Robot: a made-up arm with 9 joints. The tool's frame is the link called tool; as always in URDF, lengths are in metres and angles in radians. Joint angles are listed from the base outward.
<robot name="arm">
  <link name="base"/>
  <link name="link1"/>
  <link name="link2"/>
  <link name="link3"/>
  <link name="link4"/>
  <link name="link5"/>
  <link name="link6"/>
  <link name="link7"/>
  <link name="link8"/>
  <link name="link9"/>
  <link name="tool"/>
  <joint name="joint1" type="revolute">
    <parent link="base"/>
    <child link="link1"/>
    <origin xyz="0 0 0.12"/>
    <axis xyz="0 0 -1"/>
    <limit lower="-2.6" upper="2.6"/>
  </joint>
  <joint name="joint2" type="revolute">
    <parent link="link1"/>
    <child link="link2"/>
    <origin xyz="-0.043 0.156 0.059"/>
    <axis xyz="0 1 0"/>
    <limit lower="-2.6" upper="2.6"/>
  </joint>
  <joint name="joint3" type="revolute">
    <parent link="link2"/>
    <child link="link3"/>
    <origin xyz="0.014 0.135 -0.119"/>
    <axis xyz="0 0 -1"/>
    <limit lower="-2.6" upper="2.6"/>
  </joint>
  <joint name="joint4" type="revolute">
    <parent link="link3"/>
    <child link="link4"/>
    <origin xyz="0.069 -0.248 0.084"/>
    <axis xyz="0 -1 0"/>
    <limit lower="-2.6" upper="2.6"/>
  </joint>
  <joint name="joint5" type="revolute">
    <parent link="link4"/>
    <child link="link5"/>
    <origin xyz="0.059 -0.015 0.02"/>
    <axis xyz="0 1 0"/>
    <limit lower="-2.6" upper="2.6"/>
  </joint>
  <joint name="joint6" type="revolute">
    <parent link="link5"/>
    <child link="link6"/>
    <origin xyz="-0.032 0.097 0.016"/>
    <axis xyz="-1 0 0"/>
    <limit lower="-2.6" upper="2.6"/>
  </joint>
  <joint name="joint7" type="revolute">
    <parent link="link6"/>
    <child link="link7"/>
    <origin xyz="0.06 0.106 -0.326"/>
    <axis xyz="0 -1 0"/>
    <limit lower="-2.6" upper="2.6"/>
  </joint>
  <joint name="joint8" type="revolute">
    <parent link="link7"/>
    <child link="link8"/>
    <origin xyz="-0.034 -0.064 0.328"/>
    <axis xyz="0 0 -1"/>
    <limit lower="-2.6" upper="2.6"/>
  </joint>
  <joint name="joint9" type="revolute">
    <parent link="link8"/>
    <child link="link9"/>
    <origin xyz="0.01 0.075 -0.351"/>
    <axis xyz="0 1 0"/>
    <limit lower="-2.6" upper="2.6"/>
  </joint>
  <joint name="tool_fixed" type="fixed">
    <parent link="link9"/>
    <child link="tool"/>
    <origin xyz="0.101 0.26 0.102"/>
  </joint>
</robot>
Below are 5 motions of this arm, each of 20 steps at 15 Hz.
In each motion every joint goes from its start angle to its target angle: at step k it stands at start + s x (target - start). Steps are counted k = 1, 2, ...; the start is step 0. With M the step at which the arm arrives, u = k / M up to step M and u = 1 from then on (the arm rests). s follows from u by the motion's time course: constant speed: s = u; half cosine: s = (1 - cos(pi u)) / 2; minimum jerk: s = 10 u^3 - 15 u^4 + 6 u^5.
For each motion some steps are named. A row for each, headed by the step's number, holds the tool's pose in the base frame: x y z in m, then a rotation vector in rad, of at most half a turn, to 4 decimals.
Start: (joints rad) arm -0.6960 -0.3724 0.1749 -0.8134 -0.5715 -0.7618 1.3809 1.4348 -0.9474
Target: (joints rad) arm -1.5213 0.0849 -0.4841 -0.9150 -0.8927 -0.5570 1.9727 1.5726 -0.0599
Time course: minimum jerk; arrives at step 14
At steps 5, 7, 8, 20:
5: -0.1277 0.1317 0.1841 1.2653 -0.5139 -1.5364
7: -0.1433 0.0749 0.1306 1.4767 -0.1791 -1.1138
8: -0.1401 0.0485 0.1023 1.5547 0.0260 -0.8974
20: -0.1123 0.0022 0.0219 1.6477 0.6814 -0.3367

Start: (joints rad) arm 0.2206 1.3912 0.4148 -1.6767 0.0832 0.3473 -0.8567 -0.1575 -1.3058
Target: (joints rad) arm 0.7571 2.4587 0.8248 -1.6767 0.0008 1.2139 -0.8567 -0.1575 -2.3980
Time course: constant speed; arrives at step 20
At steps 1, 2, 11, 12, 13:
1: 0.0141 0.4764 0.2642 0.5126 2.6438 -0.3524
2: 0.0370 0.4676 0.2772 0.5451 2.6337 -0.3411
11: 0.2589 0.3265 0.3534 0.9137 2.4854 -0.2899
12: 0.2827 0.3034 0.3560 0.9608 2.4626 -0.2923
13: 0.3057 0.2789 0.3573 1.0088 2.4387 -0.2967

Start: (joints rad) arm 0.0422 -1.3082 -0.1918 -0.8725 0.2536 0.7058 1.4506 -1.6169 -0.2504
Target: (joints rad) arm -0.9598 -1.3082 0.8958 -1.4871 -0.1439 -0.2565 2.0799 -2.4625 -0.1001
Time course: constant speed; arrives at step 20
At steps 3, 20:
3: 0.0980 -0.1949 -0.3176 -1.6836 -1.0002 1.9471
20: -0.3895 0.4909 -0.3237 -0.8511 -1.6872 1.2872

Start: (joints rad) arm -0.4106 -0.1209 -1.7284 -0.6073 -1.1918 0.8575 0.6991 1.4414 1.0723
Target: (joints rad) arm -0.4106 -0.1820 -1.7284 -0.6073 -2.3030 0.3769 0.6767 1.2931 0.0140
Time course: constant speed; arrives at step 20
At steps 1, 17, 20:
1: -0.0964 0.7679 0.3041 0.9302 0.0737 1.2513
17: -0.1135 0.5099 0.3927 2.2159 -0.1698 0.5951
20: -0.1182 0.4610 0.3848 2.4187 -0.1594 0.3914

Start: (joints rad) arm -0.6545 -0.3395 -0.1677 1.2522 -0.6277 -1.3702 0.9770 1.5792 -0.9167
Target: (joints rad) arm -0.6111 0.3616 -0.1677 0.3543 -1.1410 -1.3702 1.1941 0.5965 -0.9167
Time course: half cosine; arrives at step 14
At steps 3, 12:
3: -0.1445 0.0748 0.2620 2.7033 0.2580 -0.3412
12: -0.3330 0.1167 0.2353 2.4064 -0.6638 -1.1850

